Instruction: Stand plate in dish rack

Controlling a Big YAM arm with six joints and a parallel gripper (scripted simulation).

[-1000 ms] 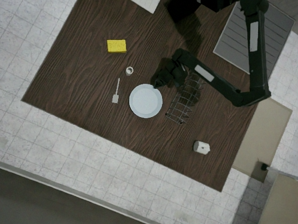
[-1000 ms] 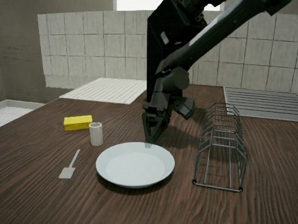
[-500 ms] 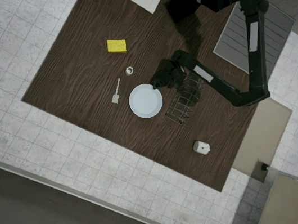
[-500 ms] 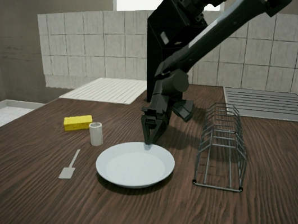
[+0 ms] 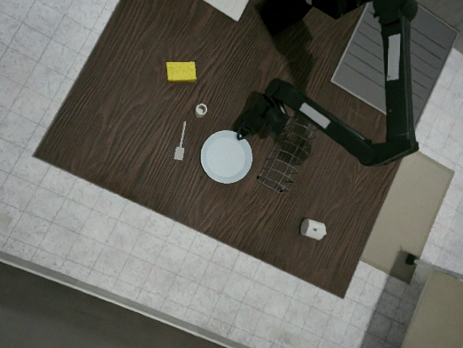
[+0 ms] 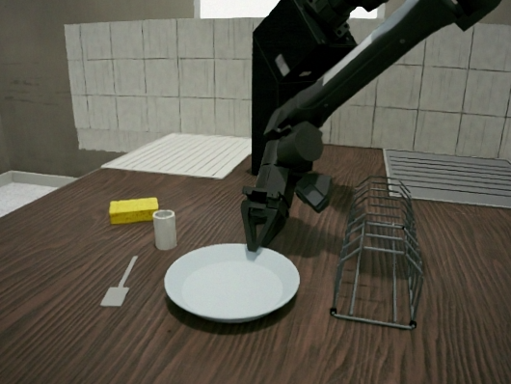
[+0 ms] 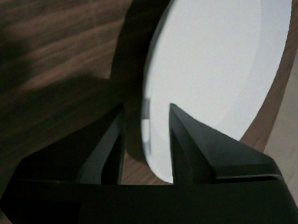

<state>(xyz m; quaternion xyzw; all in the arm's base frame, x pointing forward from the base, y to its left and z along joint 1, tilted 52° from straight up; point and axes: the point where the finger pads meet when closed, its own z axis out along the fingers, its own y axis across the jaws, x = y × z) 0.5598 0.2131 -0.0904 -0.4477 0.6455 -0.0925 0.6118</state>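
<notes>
Now: the plate 9 cm ahead of my hand, 2 cm to the left of it and 1 cm below it. Round my hand: white mat 55 cm to the right, 52 cm behind, 2 cm below; grey draining board 74 cm behind, 28 cm to the left, 2 cm below; white mug 46 cm to the left, 8 cm ahead, 1 cm above.
</notes>
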